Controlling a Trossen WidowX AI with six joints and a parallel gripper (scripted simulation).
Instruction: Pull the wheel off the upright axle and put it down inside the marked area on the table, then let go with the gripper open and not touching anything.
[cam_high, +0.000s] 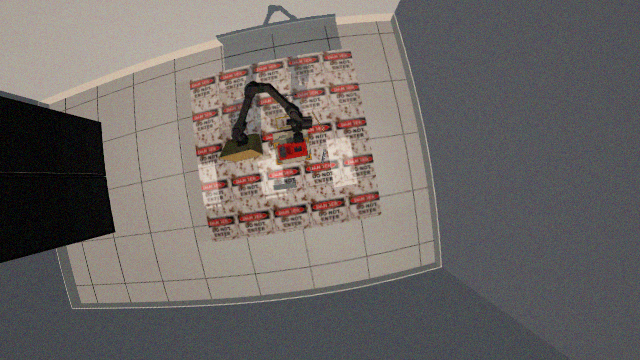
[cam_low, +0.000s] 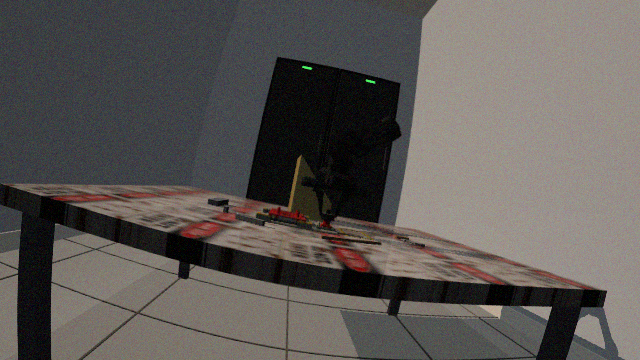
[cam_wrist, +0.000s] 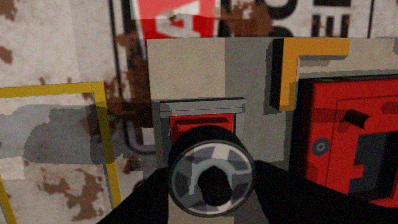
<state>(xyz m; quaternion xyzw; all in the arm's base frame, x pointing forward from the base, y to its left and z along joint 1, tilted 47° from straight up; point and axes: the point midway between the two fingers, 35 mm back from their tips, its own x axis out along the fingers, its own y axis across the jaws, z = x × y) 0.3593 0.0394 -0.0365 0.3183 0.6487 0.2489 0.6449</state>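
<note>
Now: the grey fixture plate 7 cm behind my gripper tip, 9 cm to the right of it and 3 cm below it.
</note>
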